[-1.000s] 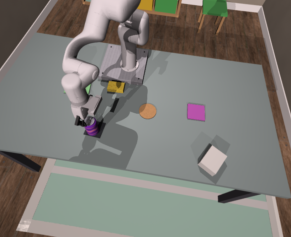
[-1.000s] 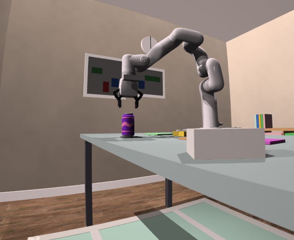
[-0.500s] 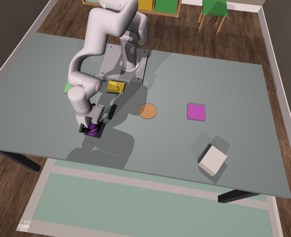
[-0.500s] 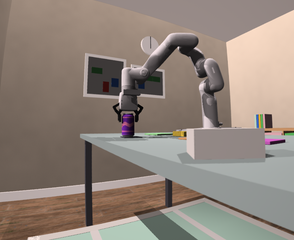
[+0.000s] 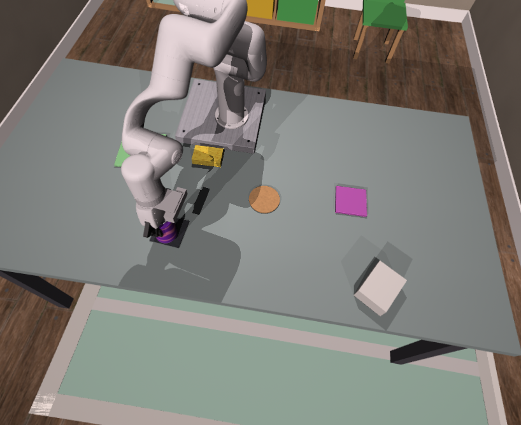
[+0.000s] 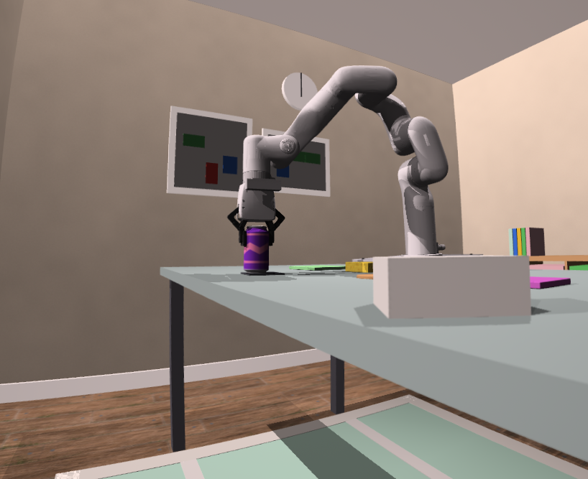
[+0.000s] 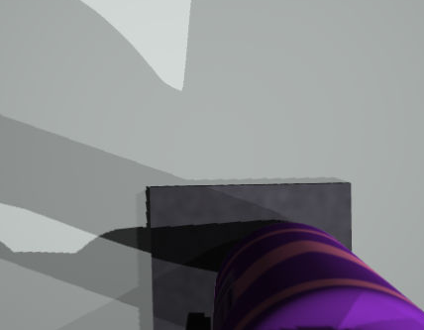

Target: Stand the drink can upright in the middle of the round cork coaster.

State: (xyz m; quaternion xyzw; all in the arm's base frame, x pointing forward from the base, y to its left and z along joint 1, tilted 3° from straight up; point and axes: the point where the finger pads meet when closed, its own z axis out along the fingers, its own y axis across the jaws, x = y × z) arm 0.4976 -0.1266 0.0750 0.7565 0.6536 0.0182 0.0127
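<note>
Right now my hand is 2 cm above the purple drink can. Round my hand: round cork coaster: 17 cm behind, 29 cm to the left, 9 cm below; green mat: 31 cm behind, 18 cm to the right, 9 cm below; black square coaster: 1 cm behind, 9 cm below.
</note>
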